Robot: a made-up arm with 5 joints. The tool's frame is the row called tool.
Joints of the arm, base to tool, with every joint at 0 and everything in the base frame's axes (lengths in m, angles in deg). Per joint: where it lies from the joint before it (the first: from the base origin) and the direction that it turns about. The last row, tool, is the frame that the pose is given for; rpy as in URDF.
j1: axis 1 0 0 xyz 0.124 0.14 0.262
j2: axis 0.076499 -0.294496 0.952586 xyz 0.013 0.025 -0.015
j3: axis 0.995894 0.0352 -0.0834 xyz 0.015 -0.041 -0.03
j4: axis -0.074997 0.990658 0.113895 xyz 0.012 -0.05 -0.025
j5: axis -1 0 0 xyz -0.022 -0.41 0.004
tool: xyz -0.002 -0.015 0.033 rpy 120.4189 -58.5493 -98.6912
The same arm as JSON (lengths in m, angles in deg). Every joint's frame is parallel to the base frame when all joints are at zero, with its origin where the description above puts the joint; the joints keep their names.
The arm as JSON. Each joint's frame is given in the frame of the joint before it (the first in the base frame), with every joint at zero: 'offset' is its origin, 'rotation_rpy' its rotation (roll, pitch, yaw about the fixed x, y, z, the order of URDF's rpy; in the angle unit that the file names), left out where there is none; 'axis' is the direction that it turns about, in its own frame. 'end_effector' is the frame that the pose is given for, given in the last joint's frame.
{"length_unit": "m", "angle_unit": "deg", "chain": [{"id": "j1", "offset": [0.124, 0.14, 0.262], "axis": [1.0, 0.0, 0.0]}, {"id": "j2", "offset": [0.013, 0.025, -0.015], "axis": [0.076499, -0.294496, 0.952586]}, {"id": "j3", "offset": [0.015, -0.041, -0.03], "axis": [0.995894, 0.0352, -0.0834]}, {"id": "j4", "offset": [0.012, -0.05, -0.025], "axis": [-0.074997, 0.990658, 0.113895]}, {"id": "j5", "offset": [-0.022, -0.41, 0.004], "axis": [-1.0, 0.0, 0.0]}], "end_effector": {"offset": [-0.002, -0.015, 0.033], "rotation_rpy": [120.42, -58.55, -98.69]}}
